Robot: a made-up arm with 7 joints.
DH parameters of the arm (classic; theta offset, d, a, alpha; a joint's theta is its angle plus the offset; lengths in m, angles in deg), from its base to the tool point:
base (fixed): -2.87 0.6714 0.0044 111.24
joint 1: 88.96 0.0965 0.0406 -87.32
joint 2: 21.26 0.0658 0.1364 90
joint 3: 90 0.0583 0.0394 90
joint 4: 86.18 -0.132 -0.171 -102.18
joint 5: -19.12 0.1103 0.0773 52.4
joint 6: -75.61 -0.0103 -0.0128 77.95
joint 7: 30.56 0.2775 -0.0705 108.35
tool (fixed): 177.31 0.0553 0 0
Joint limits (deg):
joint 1: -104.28..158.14
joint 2: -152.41..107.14
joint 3: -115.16..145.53
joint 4: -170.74..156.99
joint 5: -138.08..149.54
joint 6: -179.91..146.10
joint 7: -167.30..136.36
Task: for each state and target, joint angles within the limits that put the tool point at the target. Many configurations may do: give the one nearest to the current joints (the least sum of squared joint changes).
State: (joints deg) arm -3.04 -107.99 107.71 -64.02 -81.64 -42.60 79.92
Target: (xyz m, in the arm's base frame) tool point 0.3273 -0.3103 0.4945
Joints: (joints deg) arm 24.14 -122.46 93.12 -73.83 -60.40 -50.10 87.48
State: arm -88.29 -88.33 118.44 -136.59 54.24 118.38 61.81
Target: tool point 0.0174 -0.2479 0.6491
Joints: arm -75.84 -115.17 118.57 -141.84 24.43 91.41 62.03
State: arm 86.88 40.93 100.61 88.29 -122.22 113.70 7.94
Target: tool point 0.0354 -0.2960 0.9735
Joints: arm 73.69 41.28 140.88 81.88 -138.08 116.22 4.51
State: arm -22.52 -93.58 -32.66 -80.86 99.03 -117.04 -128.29
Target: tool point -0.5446 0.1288 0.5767
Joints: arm -23.26 -130.58 -62.20 -121.89 114.66 -125.26 -118.95
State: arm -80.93 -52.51 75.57 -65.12 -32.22 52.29 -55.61
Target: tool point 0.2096 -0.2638 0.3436
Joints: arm -90.07 -77.82 54.34 -81.74 -27.81 54.44 -51.78
